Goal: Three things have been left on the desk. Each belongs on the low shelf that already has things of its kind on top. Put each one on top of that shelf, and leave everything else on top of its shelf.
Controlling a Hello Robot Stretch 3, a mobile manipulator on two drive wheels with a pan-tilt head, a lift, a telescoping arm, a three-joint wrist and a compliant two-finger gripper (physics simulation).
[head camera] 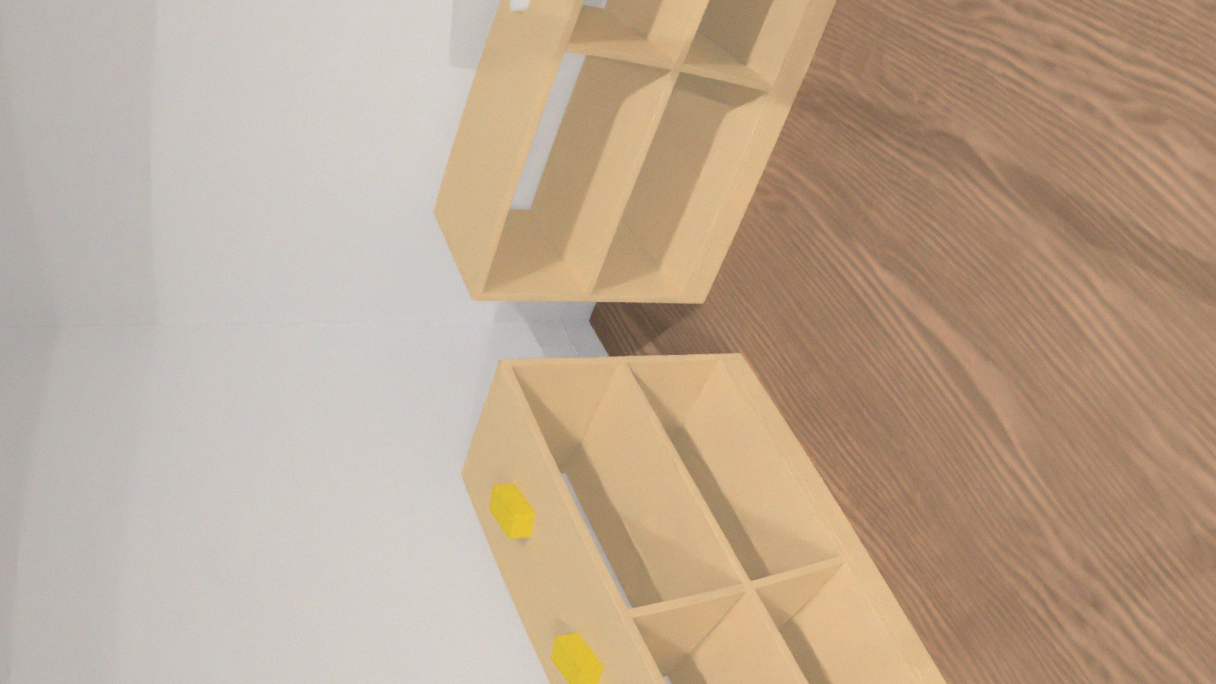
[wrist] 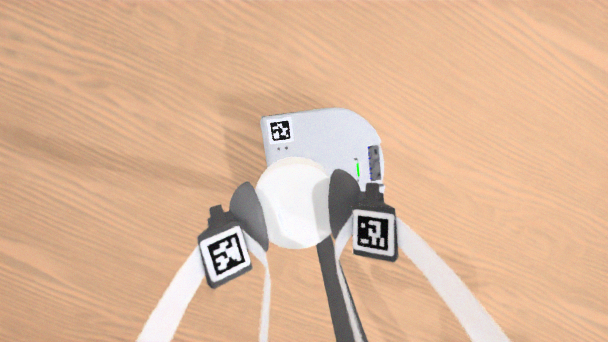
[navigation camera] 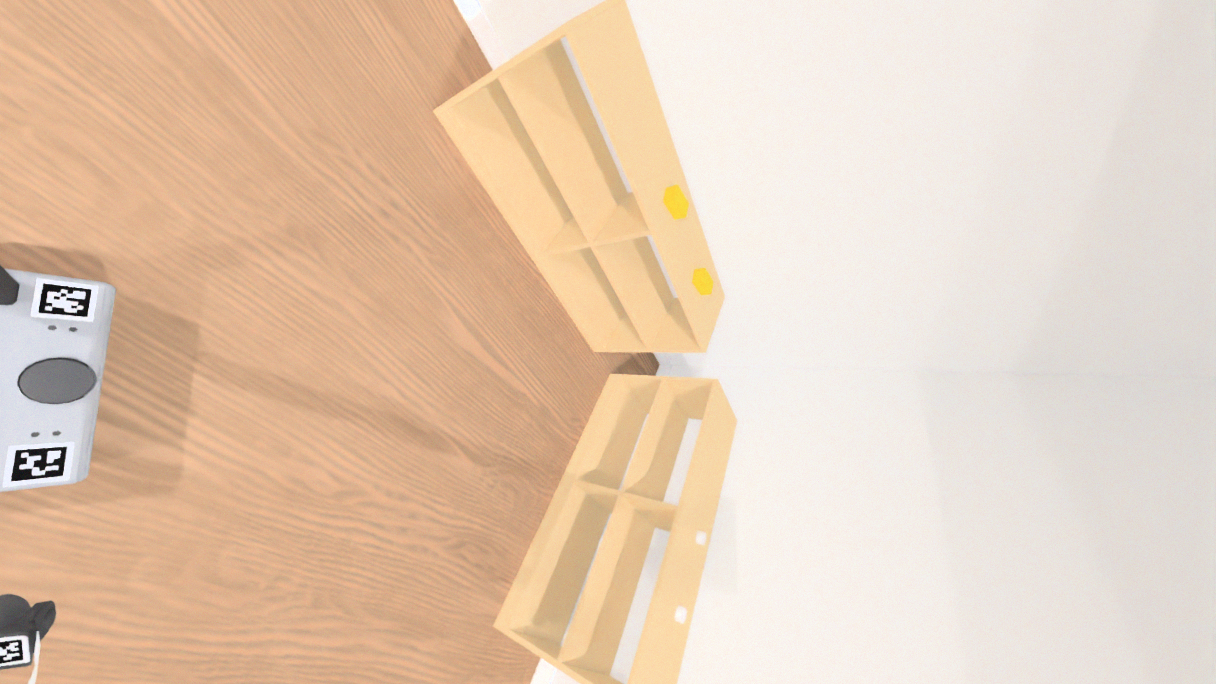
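Pixels of known places: gripper, between the fingertips: [wrist: 295,200]; robot's base, origin of its link: [navigation camera: 57,376].
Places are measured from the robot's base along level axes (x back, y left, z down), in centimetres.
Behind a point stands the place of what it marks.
Observation:
My gripper [wrist: 295,200] @[x 2.1, y -12.9, z -76.1 cm] is shut on a smooth white round thing [wrist: 295,200] @[x 2.1, y -13.4, z -77.8 cm], held between its two dark fingertips above the robot's base. A low shelf [head camera: 556,587] @[x -135.8, y 56.7, z -61.1 cm] [navigation camera: 629,102] @[x -94.5, y 88.7, z -61.1 cm] carries one yellow block [head camera: 511,511] [navigation camera: 676,202] and another yellow block [head camera: 576,658] [navigation camera: 702,281] on top. Beside it across the corner, a second low shelf [head camera: 493,153] @[x -169.0, y -25.9, z -61.1 cm] [navigation camera: 707,476] @[x -166.9, y -36.6, z -61.1 cm] carries one small white thing [head camera: 519,4] @[x -156.5, y -57.7, z -63.1 cm] [navigation camera: 700,537] @[x -156.1, y -58.3, z -63.0 cm] and another small white thing [navigation camera: 680,614] @[x -138.9, y -80.0, z -63.1 cm] on top. Part of a dark finger with a marker shows at the navigation view's bottom left. The desk does not show.
The robot's base [navigation camera: 59,340] @[x 0.1, y 6.5, z -16.0 cm] [wrist: 325,135] @[x 11.4, y -10.3, z -16.0 cm] stands on the wooden floor [head camera: 1020,340] @[x -78.9, y 6.9, z -0.1 cm] [navigation camera: 297,340] @[x -35.6, y 10.2, z -0.1 cm] [wrist: 125,75] @[x -41.9, y -33.6, z -0.1 cm]. A narrow gap separates the two shelves at the room corner. Pale walls [head camera: 297,467] @[x -194.2, y 44.6, z -100.0 cm] [navigation camera: 935,212] @[x -167.1, y 64.8, z -138.5 cm] rise behind them.

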